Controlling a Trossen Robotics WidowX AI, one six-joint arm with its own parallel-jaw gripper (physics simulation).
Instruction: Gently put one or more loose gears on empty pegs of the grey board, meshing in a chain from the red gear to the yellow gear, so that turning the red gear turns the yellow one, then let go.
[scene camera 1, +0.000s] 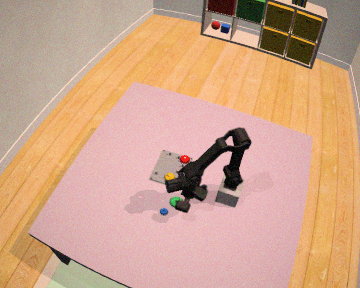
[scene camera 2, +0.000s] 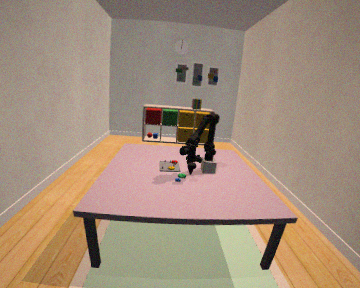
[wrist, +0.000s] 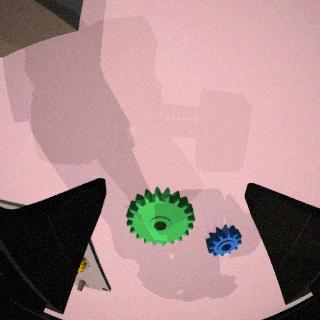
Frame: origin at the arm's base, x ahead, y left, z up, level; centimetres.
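Seen in the pictures: gripper, between the fingertips: (scene camera 1: 187, 203) (scene camera 2: 189, 171) (wrist: 179, 188); arm's base, origin of its link: (scene camera 1: 231, 184) (scene camera 2: 208, 159).
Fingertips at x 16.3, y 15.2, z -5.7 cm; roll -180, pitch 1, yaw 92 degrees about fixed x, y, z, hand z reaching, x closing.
Pixels of each thing's top centre, then the offset from my fingertips to it. "pt": a spot on its surface instead. Level surfaces: height alone.
- green gear, centre of its top: (wrist: 159, 225) (scene camera 1: 176, 201) (scene camera 2: 182, 174) dy -0.7, dx +5.7, dz -3.1 cm
- smaller blue gear, centre of its top: (wrist: 225, 247) (scene camera 1: 164, 210) (scene camera 2: 178, 178) dy +6.9, dx +8.9, dz -3.1 cm
- grey board, centre of its top: (wrist: 31, 260) (scene camera 1: 171, 165) (scene camera 2: 169, 163) dy -18.9, dx +16.2, dz -1.8 cm
- red gear, centre of its top: (scene camera 1: 184, 158) (scene camera 2: 174, 160) dy -26.8, dx +12.1, dz -2.4 cm
- yellow gear, a spot on its surface: (wrist: 82, 265) (scene camera 1: 168, 180) (scene camera 2: 171, 168) pt dy -9.9, dx +14.2, dz -2.7 cm
- pink table, height of its surface: dz -4.9 cm
The green gear (scene camera 1: 175, 201) (scene camera 2: 182, 175) (wrist: 145, 227) lies flat on the table. The smaller blue gear (scene camera 1: 164, 211) (scene camera 2: 178, 180) (wrist: 217, 245) lies beside it, a small gap apart. The grey board (scene camera 1: 163, 166) (scene camera 2: 164, 169) (wrist: 98, 278) carries the red gear (scene camera 1: 185, 159) (scene camera 2: 174, 162) near one corner and the yellow gear (scene camera 1: 169, 176) (scene camera 2: 171, 168) (wrist: 82, 265) near the arm; short pegs stand on it, and the arm hides part of it. My gripper (scene camera 1: 191, 199) (wrist: 179, 188) is open and empty, above the table near the green gear. In the wrist view both loose gears show between the spread fingers.
The arm's grey base block (scene camera 1: 227, 196) (scene camera 2: 208, 167) (wrist: 37, 25) stands on the pink table (scene camera 1: 115, 120) (scene camera 2: 135, 200), on the far side of the gripper from the blue gear. A shelf unit (scene camera 1: 202, 22) (scene camera 2: 143, 124) stands against the back wall.
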